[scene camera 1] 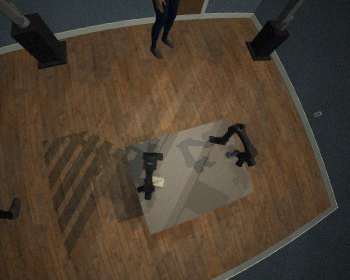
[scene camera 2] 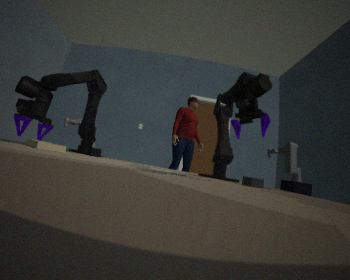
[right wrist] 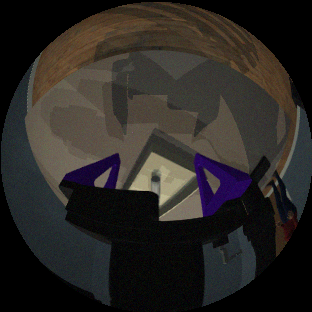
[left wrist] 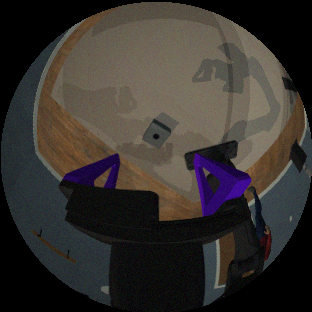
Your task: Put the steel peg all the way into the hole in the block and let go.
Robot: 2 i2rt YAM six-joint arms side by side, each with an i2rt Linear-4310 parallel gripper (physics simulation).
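Frame: origin at the left arm's base, x ahead, y left, z up, level; millimetres.
Where they show: left gripper, fingertip midpoint: (scene camera 1: 235, 156) (scene camera 2: 250, 138) (left wrist: 156, 157); right gripper, fingertip midpoint: (scene camera 2: 29, 138) (right wrist: 156, 156); left arm's base, link origin: (scene camera 1: 217, 140) (scene camera 2: 218, 178) (left wrist: 212, 154); right arm's base, link origin: (scene camera 2: 84, 153).
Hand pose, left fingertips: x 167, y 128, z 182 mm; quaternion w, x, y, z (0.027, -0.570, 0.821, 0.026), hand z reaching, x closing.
Observation:
Things, the pixels of their top centre, and the offset from my left fingertips. Level surfaces: height alone.
- steel peg, top centre: (right wrist: 155, 195) dz -163, dx +367, dy -692 mm
- shallow cream tray, top centre: (right wrist: 156, 196) (scene camera 2: 46, 142) (scene camera 1: 157, 181) dz -157, dx +367, dy -699 mm
- grey block, top centre: (left wrist: 155, 136) (scene camera 2: 253, 177) dz -149, dx -35, dy +27 mm
- pale table, surface height: dz -182 mm
The steel peg (right wrist: 156, 186) lies in the shallow cream tray (right wrist: 181, 174) (scene camera 1: 159, 181) (scene camera 2: 46, 145) in the right wrist view; its near end is hidden by the gripper body. My right gripper (right wrist: 156, 156) (scene camera 2: 30, 136) is open and empty above the tray, its fingers spread to either side of the peg. The grey block (left wrist: 150, 137) (scene camera 2: 253, 182) sits on the table with its dark round hole facing up, nothing in it. My left gripper (left wrist: 156, 157) (scene camera 2: 251, 136) (scene camera 1: 233, 155) is open and empty, high above the block.
The pale table (scene camera 1: 220, 175) carries both arms, with shadows across it. The left arm's dark base plate (left wrist: 192, 160) is near the block in the left wrist view. A person in a red top (scene camera 2: 186, 125) stands beyond the table. Dark pedestals (scene camera 1: 40, 42) (scene camera 1: 268, 40) stand on the floor.

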